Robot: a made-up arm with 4 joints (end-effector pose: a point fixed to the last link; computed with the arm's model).
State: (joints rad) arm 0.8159 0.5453 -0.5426 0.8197
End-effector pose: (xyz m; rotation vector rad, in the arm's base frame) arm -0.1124 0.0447 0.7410 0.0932 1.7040 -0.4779
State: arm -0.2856 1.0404 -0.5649 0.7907
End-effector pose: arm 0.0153 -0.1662 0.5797 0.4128 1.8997 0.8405
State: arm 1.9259 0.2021 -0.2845 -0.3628
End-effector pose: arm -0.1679 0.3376 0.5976 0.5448 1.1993 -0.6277
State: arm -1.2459 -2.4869 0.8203 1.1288
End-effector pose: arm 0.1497 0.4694 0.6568 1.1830 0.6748 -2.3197
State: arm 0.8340 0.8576 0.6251 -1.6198
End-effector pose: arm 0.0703 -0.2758 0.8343 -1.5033 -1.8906 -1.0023
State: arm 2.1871 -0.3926 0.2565 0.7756
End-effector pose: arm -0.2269 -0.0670 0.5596 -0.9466 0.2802 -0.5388
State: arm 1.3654 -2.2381 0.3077 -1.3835
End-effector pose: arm 0.1078 0.2540 0.0494 0.2075 -0.3598 1.3156
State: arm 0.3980 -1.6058 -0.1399 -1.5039
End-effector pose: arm -0.2020 0.5009 0.5970 1.7598 -0.8597 1.4522
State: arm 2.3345 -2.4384 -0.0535 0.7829
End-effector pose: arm 0.2777 -0.1483 0.3552 -0.0818 -1.5470 0.0400
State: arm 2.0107 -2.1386 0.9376 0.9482
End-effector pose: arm 0.0918 -0.2911 0.4844 -0.9531 -1.6969 -0.2806
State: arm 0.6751 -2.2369 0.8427 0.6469
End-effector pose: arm 0.1658 0.1196 0.1611 0.2239 -1.0934 -0.9923
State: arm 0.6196 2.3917 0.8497 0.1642
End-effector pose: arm 0.3484 -0.1302 0.4087 -0.1394 -2.1180 -1.6697
